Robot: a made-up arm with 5 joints.
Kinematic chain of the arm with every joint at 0, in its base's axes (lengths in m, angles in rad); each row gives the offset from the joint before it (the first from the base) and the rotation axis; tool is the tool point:
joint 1: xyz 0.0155 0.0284 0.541 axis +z
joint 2: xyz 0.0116 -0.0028 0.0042 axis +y
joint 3: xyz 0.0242 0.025 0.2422 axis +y
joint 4: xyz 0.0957 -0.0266 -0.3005 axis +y
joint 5: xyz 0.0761 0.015 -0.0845 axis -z
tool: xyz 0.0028 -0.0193 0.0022
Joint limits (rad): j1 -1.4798..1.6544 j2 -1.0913..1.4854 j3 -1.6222..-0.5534 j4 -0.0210..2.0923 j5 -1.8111..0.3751
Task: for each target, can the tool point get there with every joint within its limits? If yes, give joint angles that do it. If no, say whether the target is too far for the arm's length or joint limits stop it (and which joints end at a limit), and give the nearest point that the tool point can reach.
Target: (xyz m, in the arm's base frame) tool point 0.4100 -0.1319 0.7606
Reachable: yes | joints -0.4155 -0.0774 -1.3502 1.4015 -1.5274
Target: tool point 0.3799 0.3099 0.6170
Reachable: yes | joints 0.6748 0.3317 -1.4741 1.6342 -0.1947
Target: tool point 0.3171 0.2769 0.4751
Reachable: yes | joints 0.7114 0.2098 -0.7142 0.5403 -0.0060
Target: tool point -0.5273 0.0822 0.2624
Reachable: no: joint limits stop it (at a limit: joint 2, joint 3, joint 5) | nearest point -0.0413 0.0340 0.2808 | short by 0.489 m
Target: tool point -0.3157 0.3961 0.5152
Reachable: no: joint limits stop it (at a limit: joint 1, joint 5) | nearest point -0.0353 0.4196 0.5152 | short by 0.281 m
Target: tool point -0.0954 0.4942 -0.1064
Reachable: no: too far | nearest point -0.0337 0.4215 0.1239 | short by 0.249 m
